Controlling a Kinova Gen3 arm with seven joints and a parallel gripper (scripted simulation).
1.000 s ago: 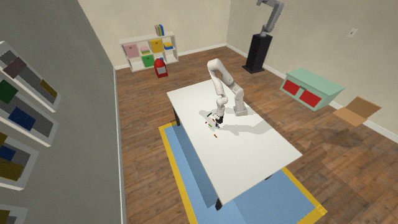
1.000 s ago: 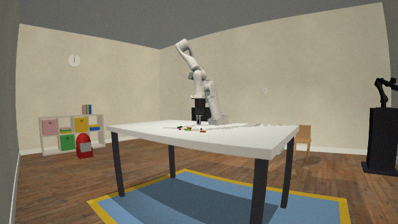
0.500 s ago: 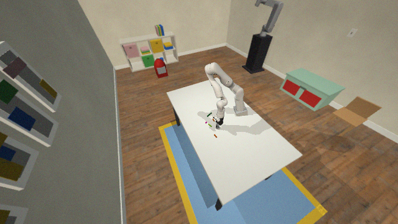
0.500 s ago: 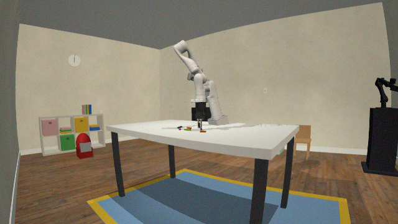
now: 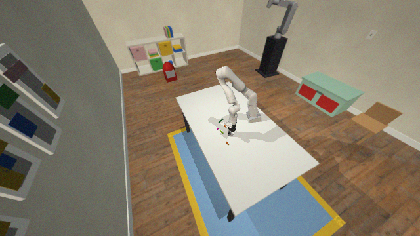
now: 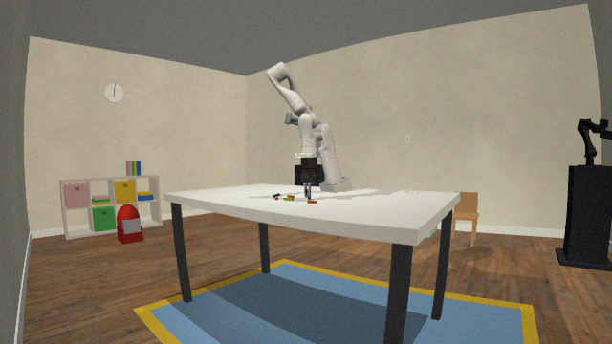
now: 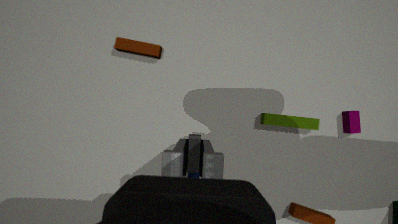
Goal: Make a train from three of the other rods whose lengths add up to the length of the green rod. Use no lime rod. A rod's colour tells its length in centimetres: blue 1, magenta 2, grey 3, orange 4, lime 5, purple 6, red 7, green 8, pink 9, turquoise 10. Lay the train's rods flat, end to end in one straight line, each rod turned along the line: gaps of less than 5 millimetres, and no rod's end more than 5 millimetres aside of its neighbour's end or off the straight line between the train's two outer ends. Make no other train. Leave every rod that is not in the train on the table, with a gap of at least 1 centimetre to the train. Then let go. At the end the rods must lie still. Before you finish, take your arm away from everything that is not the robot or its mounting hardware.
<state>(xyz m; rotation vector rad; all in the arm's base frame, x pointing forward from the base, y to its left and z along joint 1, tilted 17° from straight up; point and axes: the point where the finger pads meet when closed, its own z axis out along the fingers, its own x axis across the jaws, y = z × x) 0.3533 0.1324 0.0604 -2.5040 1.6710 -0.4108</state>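
Right now my hand is 1 cm above the grey rod. Round my hand: blue rod 2 cm behind, 1 cm to the right, 3 cm below; then lime rod 6 cm ahead, 7 cm to the right, 3 cm below; then magenta rod 8 cm ahead, 12 cm to the right, 3 cm below.
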